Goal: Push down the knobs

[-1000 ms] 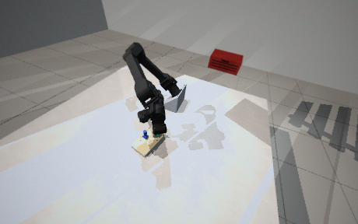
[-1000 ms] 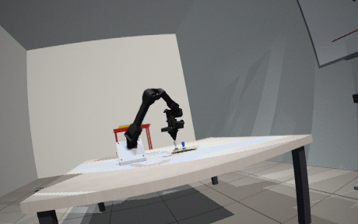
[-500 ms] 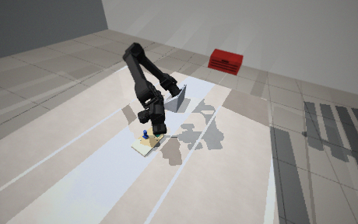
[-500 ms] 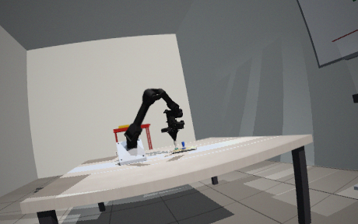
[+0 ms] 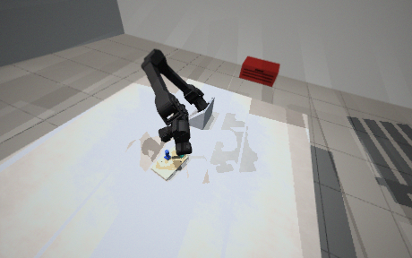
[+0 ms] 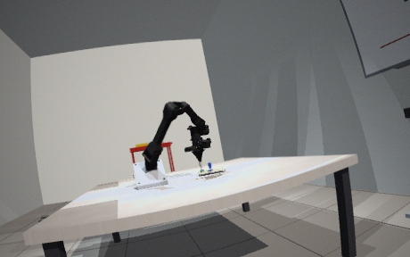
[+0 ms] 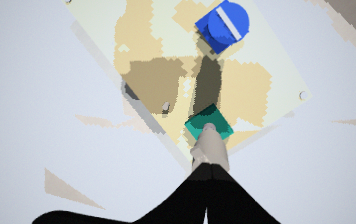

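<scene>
My gripper tip is 20 mm above the grey knob. From my gripper tip the other things lie so: blue knob (50 mm to the right, 40 mm ahead, 30 mm below).
</scene>
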